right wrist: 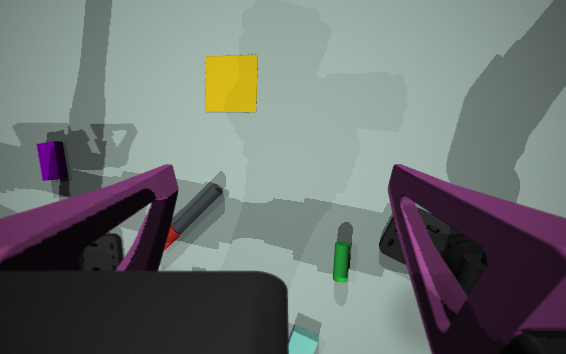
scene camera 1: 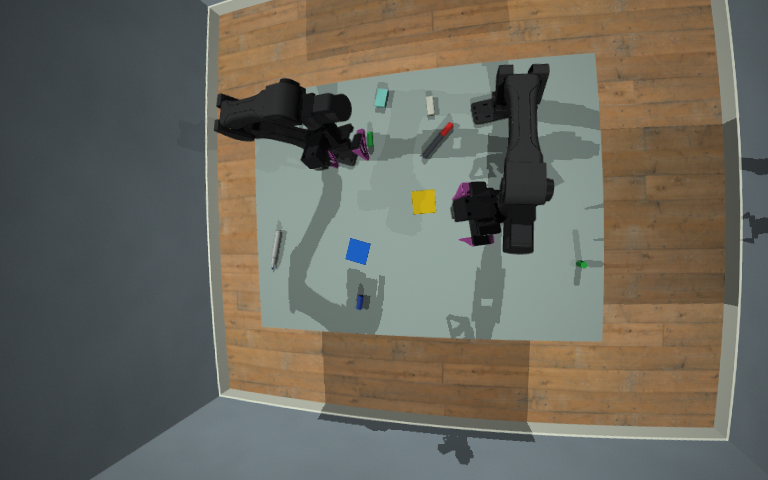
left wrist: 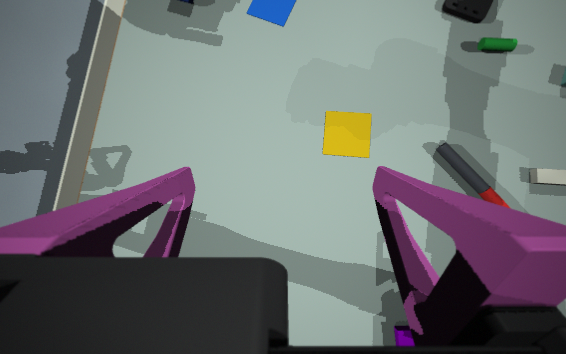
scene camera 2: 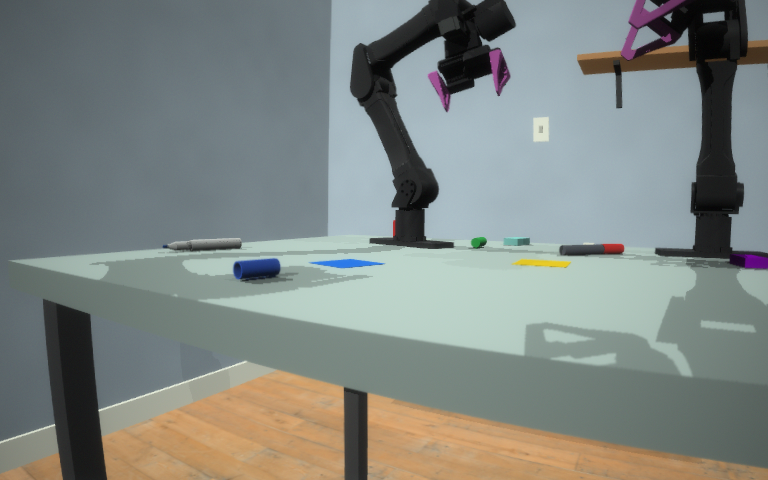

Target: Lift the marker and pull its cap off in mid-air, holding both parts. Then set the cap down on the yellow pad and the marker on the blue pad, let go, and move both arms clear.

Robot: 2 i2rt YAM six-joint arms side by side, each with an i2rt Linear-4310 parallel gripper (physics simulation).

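Pixels of known places: left gripper, fingertip midpoint: (left wrist: 283,176) (scene camera 2: 628,43); right gripper, fingertip midpoint: (right wrist: 283,176) (scene camera 1: 353,162) (scene camera 2: 471,101); left arm's base at its link origin: (scene camera 2: 711,256); right arm's base at its link origin: (right wrist: 467,261) (scene camera 1: 331,150) (scene camera 2: 409,244).
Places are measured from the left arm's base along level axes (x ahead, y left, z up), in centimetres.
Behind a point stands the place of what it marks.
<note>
The marker has a dark grey body (scene camera 1: 432,146) @[x 7.6, y -24.5, z 1.7 cm] (scene camera 2: 581,249) @[x 8.6, y -24.7, z 1.0 cm] (left wrist: 463,167) @[x 7.6, y -24.4, z 1.8 cm] (right wrist: 199,209) @[x 7.4, y -25.3, z 1.7 cm] and a red cap (scene camera 1: 447,129) @[x 3.3, y -18.7, z 1.8 cm] (scene camera 2: 613,249) @[x 4.0, y -18.7, z 0.9 cm] (left wrist: 495,196) @[x 3.6, y -19.9, z 1.9 cm] (right wrist: 171,237) @[x 3.4, y -20.4, z 1.7 cm]. It lies on the table, cap on. The yellow pad (scene camera 1: 424,202) @[x 24.8, y -30.6, z 0.0 cm] (scene camera 2: 542,263) @[x 25.4, y -30.8, z 0.1 cm] (left wrist: 347,135) @[x 24.5, y -30.6, z 0.1 cm] (right wrist: 231,84) @[x 24.5, y -31.0, z 0.1 cm] lies near it. The blue pad (scene camera 1: 357,251) @[x 36.8, y -56.6, z 0.1 cm] (scene camera 2: 347,263) @[x 37.3, y -56.2, z 0.1 cm] (left wrist: 272,10) @[x 37.0, y -54.8, z 0.0 cm] lies farther off. My left gripper (scene camera 1: 457,219) @[x 33.1, y -20.0, z 28.9 cm] (left wrist: 283,176) @[x 33.1, y -20.0, z 28.9 cm] is open and empty, high above the table, right of the yellow pad in scene camera 1. My right gripper (scene camera 1: 350,162) @[x 13.2, y -44.0, z 26.7 cm] (scene camera 2: 472,102) @[x 13.2, y -44.0, z 26.7 cm] (right wrist: 283,176) @[x 13.2, y -44.0, z 26.7 cm] is open and empty, high up, left of the marker there.
A green cylinder (scene camera 1: 370,139) @[x 0.3, y -44.3, z 2.0 cm] (right wrist: 341,262) @[x 0.2, y -44.7, z 2.1 cm], a turquoise block (scene camera 1: 381,97) @[x -13.1, y -38.1, z 1.5 cm] and a white block (scene camera 1: 430,105) @[x -6.1, y -22.6, z 1.2 cm] lie near the marker. A white pen (scene camera 1: 276,249) @[x 30.8, y -87.4, z 1.6 cm] (scene camera 2: 214,243) @[x 29.6, y -86.8, z 1.2 cm], a blue tube (scene camera 1: 359,302) @[x 54.2, y -58.5, z 2.0 cm] (scene camera 2: 257,268) @[x 55.2, y -58.0, z 1.3 cm] and a purple block (scene camera 2: 750,260) @[x 18.9, y 0.1, z 1.1 cm] (right wrist: 50,161) @[x 15.8, y 0.4, z 1.5 cm] lie elsewhere on the table.
</note>
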